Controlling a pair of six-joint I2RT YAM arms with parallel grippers.
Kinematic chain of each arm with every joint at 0, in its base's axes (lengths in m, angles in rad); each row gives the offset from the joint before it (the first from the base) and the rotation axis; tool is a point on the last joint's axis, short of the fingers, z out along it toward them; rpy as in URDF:
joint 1: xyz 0 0 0.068 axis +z
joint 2: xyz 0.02 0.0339 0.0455 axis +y
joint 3: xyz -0.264 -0.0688 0 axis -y
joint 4: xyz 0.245 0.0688 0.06 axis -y
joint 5: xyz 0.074 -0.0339 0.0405 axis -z
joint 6: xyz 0.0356 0 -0.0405 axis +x
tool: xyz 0 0 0 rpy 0 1.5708 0
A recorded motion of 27 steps. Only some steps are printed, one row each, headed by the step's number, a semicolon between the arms.
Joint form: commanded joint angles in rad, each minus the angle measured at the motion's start. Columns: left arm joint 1, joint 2, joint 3, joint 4, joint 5, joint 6; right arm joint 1, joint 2, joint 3, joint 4, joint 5, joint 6.
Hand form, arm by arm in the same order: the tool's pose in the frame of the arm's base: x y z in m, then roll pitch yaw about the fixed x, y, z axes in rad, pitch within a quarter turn. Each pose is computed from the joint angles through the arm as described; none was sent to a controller.
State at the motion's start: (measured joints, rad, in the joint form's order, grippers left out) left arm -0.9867 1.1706 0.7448 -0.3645 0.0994 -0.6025; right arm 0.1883 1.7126 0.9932 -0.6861 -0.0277 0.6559
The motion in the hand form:
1: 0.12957 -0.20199 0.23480 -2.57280 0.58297 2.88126; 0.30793 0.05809 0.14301 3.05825 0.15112 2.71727
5: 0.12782 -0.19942 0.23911 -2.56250 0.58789 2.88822; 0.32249 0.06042 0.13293 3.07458 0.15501 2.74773
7: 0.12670 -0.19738 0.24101 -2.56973 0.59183 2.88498; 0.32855 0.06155 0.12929 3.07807 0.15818 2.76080
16: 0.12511 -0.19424 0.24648 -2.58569 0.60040 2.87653; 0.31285 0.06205 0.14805 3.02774 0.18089 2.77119
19: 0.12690 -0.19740 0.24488 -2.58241 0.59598 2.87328; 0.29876 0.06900 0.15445 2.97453 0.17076 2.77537
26: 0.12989 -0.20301 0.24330 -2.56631 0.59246 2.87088; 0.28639 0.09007 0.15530 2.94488 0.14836 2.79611
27: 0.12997 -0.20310 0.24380 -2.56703 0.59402 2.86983; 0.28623 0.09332 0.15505 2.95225 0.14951 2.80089
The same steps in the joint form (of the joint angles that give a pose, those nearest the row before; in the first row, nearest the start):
1: 0.0003 -0.0130 0.0007 -0.0080 -0.0044 0.0120; 0.0002 0.0617 0.0404 0.0275 0.0459 -0.0509
5: 0.0003 -0.0329 0.0037 -0.0213 -0.0031 0.0089; 0.0000 0.1335 0.0871 0.0474 0.0565 -0.0813
7: 0.0003 -0.0441 0.0057 -0.0360 -0.0087 0.0134; 0.0002 0.1610 0.1074 0.0559 0.0590 -0.0942
16: 0.0004 -0.0619 0.0191 -0.0704 -0.0199 0.0242; 0.0075 0.0577 0.0542 0.0517 0.0277 -0.1000
19: 0.0004 -0.0444 0.0225 -0.0579 -0.0128 0.0243; 0.0334 -0.0043 0.0061 0.0584 -0.0177 -0.0770
26: 0.0003 -0.0170 0.0294 -0.0312 0.0040 0.0235; 0.1081 -0.0293 -0.0193 0.0605 -0.0421 -0.0204
27: 0.0003 -0.0170 0.0313 -0.0324 0.0034 0.0250; 0.1196 -0.0248 -0.0149 0.0575 -0.0340 -0.0143

